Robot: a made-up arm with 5 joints.
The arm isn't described. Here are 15 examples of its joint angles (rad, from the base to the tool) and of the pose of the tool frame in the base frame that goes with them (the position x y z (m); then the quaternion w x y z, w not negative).
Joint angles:
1: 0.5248 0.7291 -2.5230 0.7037 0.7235
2: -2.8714 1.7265 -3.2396 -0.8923 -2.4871
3: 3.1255 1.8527 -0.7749 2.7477 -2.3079
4: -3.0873 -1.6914 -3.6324 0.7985 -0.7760
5: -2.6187 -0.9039 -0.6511 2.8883 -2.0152
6: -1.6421 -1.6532 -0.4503 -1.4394 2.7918
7: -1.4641 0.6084 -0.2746 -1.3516 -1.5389
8: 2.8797 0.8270 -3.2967 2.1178 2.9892
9: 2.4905 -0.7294 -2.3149 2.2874 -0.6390
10: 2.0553 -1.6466 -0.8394 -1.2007 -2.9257
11: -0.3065 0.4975 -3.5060 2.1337 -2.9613
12: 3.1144 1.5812 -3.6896 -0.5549 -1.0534
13: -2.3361 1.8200 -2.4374 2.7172 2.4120
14: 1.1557 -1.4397 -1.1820 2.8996 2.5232
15: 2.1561 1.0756 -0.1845 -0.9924 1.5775
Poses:
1: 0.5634 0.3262 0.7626 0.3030 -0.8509 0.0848 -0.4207
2: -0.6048 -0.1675 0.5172 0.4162 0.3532 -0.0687 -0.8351
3: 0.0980 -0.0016 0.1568 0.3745 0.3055 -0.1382 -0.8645
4: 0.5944 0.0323 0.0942 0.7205 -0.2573 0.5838 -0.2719
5: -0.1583 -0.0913 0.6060 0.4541 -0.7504 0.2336 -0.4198
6: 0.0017 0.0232 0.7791 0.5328 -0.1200 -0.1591 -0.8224
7: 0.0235 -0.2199 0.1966 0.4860 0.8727 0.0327 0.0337
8: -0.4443 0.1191 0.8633 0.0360 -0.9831 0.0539 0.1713
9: 0.0562 -0.0428 1.0146 0.2952 -0.0056 -0.9292 -0.2221
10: 0.0721 -0.1370 0.8579 0.4060 0.2141 -0.1631 0.8733
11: 0.2017 -0.0638 1.0094 0.4227 0.2183 0.8792 -0.0267
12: -0.5038 0.0137 0.7619 0.8332 0.1163 -0.2064 -0.4998
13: -0.2862 -0.2980 0.0438 0.0329 -0.3581 -0.3456 -0.8667
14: -0.0255 -0.0578 0.7947 0.1335 0.7677 -0.6256 0.0368
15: -0.0216 0.0326 0.1053 0.0484 -0.9572 -0.2849 0.0148
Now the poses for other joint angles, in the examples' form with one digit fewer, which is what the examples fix.
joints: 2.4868 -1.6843 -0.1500 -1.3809 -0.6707
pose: -0.048 0.037 0.709 0.788 0.000 0.037 -0.615
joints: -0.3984 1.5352 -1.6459 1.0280 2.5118
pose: 0.311 -0.131 -0.090 0.386 0.104 -0.891 -0.218
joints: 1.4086 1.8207 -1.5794 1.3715 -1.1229
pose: 0.019 0.119 -0.137 0.103 0.208 0.660 -0.714
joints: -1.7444 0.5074 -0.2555 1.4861 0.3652
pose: -0.008 -0.047 0.151 0.486 -0.319 0.562 0.589
